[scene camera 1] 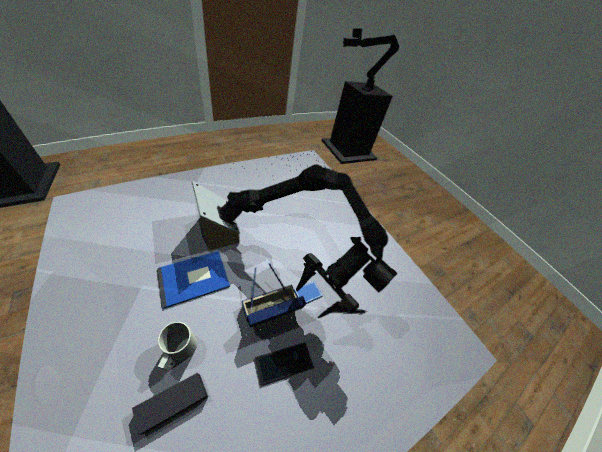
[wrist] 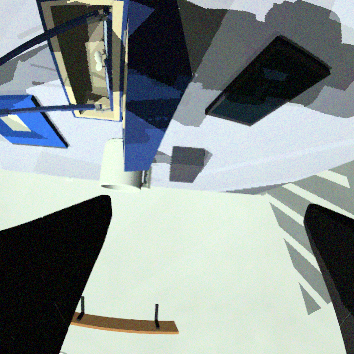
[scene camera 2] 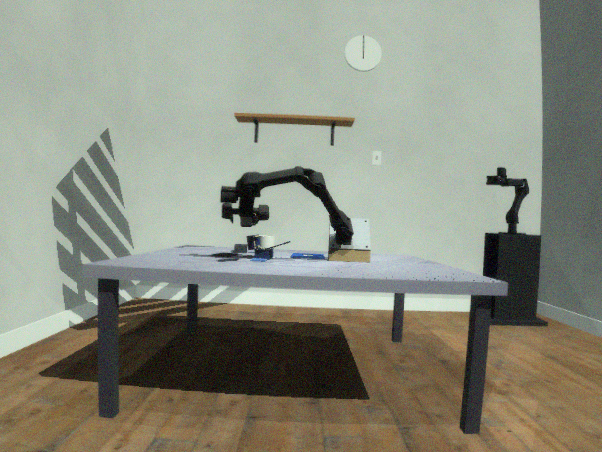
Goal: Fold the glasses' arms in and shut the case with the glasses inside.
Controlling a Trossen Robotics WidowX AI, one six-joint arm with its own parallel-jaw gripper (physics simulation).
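Frame: origin at the arm's base, x ahead, y left, z up, level; millimetres.
Where they show: gripper, fingertip midpoint: (scene camera 1: 306, 304) (wrist: 213, 211); arm's base at its link origin: (scene camera 1: 225, 215) (scene camera 2: 344, 238).
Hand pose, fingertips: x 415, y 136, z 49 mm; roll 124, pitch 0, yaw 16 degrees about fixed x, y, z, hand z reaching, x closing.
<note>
Things, the pixels of their top centre, and the offset from my fingertips. "*": a spot on its surface instead.
- light blue cloth at its top centre: (scene camera 1: 308, 292) dx -81, dy +67, dz -140 mm
- black phone at its top centre: (wrist: 261, 94) (scene camera 1: 284, 362) (scene camera 2: 225, 253) dx +94, dy -85, dz -137 mm
- white mug at a spot on its surface: (wrist: 120, 167) * dx -46, dy -301, dz -89 mm
- dark box at its top centre: (wrist: 183, 174) (scene camera 1: 169, 402) (scene camera 2: 241, 244) dx +89, dy -381, dz -110 mm
- blue book at its top centre: (wrist: 18, 127) (scene camera 1: 192, 276) (scene camera 2: 308, 254) dx -252, dy -284, dz -137 mm
The dark blue case (scene camera 1: 272, 313) (scene camera 2: 263, 253) (wrist: 117, 30) is open on the table, its cream lining showing. Its blue lid (wrist: 150, 110) stands up along the side facing the phone in the wrist view. The glasses lie in the case with both arms unfolded; one arm (scene camera 1: 254, 287) (wrist: 50, 109) and the other arm (scene camera 1: 276, 276) (wrist: 55, 36) stick up and out over the opposite side. My gripper (scene camera 1: 309, 303) (wrist: 213, 211) is open and empty, above the table beside the case's right end in scene camera 1. The glasses' front is partly hidden in the case.
A light blue cloth (scene camera 1: 312, 292) lies by the case's right end. A black phone (scene camera 1: 284, 364) (wrist: 270, 80), a white mug (scene camera 1: 183, 345) (wrist: 120, 167), a dark box (scene camera 1: 170, 404) (wrist: 187, 164) and a blue book (scene camera 1: 175, 294) (wrist: 47, 134) are around the case.
</note>
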